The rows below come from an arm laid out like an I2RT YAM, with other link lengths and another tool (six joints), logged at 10 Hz.
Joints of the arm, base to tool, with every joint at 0 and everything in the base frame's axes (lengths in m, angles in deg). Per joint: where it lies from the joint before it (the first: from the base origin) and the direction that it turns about. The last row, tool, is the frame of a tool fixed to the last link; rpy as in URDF.
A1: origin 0 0 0.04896 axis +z
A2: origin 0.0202 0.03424 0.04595 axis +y
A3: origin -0.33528 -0.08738 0 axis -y
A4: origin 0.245 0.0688 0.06 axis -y
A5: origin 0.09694 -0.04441 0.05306 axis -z
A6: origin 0.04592 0 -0.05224 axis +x
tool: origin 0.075 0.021 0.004 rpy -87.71 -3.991 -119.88
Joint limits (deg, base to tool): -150..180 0..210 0..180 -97..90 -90..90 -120..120
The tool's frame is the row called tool.
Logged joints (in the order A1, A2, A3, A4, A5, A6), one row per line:
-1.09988, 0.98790, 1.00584, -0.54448, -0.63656, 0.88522
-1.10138, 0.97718, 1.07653, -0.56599, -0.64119, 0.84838
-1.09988, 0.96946, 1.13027, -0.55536, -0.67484, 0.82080
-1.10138, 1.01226, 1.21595, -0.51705, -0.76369, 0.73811
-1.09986, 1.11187, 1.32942, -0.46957, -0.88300, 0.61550
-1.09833, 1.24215, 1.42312, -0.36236, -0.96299, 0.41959
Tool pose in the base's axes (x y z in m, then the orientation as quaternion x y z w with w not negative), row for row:
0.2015, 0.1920, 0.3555, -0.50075, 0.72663, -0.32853, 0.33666
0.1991, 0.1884, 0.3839, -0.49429, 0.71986, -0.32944, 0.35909
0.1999, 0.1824, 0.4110, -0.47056, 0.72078, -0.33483, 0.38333
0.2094, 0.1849, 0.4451, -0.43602, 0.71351, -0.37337, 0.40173
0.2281, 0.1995, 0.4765, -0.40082, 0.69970, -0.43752, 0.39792
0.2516, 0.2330, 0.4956, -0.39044, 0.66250, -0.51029, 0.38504
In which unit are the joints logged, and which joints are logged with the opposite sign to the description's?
The joints are logged in radians. Opposite sign: A1, A5.
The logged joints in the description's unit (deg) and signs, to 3 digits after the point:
63.018, 56.603, 57.630, -31.196, 36.472, 50.719
63.104, 55.988, 61.681, -32.429, 36.737, 48.609
63.018, 55.546, 64.760, -31.820, 38.665, 47.028
63.104, 57.998, 69.669, -29.625, 43.756, 42.291
63.017, 63.705, 76.170, -26.904, 50.592, 35.266
62.930, 71.170, 81.539, -20.762, 55.175, 24.041

